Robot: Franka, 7 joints.
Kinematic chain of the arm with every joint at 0, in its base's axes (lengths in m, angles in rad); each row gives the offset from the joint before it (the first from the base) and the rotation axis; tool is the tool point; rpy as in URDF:
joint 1: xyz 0 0 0.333 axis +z
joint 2: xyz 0 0 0 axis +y
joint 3: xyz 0 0 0.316 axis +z
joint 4: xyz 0.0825 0 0 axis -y
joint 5: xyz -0.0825 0 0.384 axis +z
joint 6: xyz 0 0 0 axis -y
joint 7: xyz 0.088 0 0 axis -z
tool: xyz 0 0 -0.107 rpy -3.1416 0 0
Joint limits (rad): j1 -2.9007..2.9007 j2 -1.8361..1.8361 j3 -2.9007..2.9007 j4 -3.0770..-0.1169 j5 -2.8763..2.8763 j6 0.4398..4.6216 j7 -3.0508..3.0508
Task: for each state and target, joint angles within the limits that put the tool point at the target. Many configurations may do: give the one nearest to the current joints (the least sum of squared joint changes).
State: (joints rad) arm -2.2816 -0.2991 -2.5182 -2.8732 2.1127 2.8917 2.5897
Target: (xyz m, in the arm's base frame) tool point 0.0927 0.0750 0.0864
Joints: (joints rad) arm -2.4625 -0.4284 -2.8383 -3.0000 2.0685 2.9959 2.5897
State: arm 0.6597 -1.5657 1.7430 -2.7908 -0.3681 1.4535 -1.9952
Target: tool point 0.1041 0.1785 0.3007
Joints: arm 0.3318 -1.4546 1.8672 -3.0017 -0.2582 1.6249 -1.9952
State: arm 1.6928 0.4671 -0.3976 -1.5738 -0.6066 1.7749 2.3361
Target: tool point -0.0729 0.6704 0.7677
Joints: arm 1.9047 0.3576 -0.2569 -0.9860 -0.6413 2.1071 2.3361
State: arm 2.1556 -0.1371 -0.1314 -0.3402 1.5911 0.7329 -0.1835
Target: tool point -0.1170 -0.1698 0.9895
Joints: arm 1.8653 -0.3642 0.2271 -0.4055 1.5215 0.5660 -0.1835
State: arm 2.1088 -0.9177 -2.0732 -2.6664 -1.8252 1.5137 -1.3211
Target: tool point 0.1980 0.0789 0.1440
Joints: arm 2.0669 -0.8162 -1.7045 -3.0235 -1.6825 1.3130 -1.3211
